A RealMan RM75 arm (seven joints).
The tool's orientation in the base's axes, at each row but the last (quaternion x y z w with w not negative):
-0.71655 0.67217 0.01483 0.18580
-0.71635 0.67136 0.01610 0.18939
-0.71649 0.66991 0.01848 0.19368
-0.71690 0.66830 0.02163 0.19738
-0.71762 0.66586 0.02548 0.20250
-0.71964 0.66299 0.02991 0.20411
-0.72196 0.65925 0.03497 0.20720
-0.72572 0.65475 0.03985 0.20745
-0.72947 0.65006 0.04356 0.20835
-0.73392 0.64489 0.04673 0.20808
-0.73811 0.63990 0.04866 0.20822
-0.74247 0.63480 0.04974 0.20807
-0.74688 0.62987 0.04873 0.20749
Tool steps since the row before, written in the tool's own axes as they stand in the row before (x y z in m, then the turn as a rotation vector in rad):
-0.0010 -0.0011 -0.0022 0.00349 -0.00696 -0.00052
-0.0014 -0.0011 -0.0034 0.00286 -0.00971 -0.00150
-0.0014 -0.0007 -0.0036 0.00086 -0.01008 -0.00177
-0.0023 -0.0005 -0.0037 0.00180 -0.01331 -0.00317
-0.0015 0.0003 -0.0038 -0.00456 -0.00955 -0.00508
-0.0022 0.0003 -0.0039 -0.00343 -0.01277 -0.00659
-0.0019 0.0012 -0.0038 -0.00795 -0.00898 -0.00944
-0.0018 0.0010 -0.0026 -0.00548 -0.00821 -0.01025
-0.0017 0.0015 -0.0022 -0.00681 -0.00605 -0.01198
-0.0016 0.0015 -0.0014 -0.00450 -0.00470 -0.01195
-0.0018 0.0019 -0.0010 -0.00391 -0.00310 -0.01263
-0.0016 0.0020 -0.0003 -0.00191 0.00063 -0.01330
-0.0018 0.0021 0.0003 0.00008 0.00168 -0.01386
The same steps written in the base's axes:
0.0005 0.0004 0.0026 0.00696 -0.00330 0.00125
0.0001 0.0004 0.0038 0.00933 -0.00291 0.00302
-0.0003 0.0003 0.0039 0.00942 -0.00108 0.00394
-0.0006 0.0010 0.0042 0.01232 -0.00231 0.00577
-0.0013 0.0002 0.0039 0.00753 0.00296 0.00850
-0.0014 0.0008 0.0042 0.01043 0.00151 0.01035
-0.0022 0.0004 0.0038 0.00556 0.00460 0.01345
-0.0018 0.0007 0.0027 0.00498 0.00196 0.01318
-0.0022 0.0007 0.0022 0.00234 0.00243 0.01467
-0.0020 0.0008 0.0014 0.00142 0.00019 0.01353
-0.0023 0.0011 0.0011 -0.00016 -0.00076 0.01356
-0.0023 0.0011 0.0003 -0.00350 -0.00326 0.01257
-0.0023 0.0015 -0.0002 -0.00421 -0.00542 0.01216

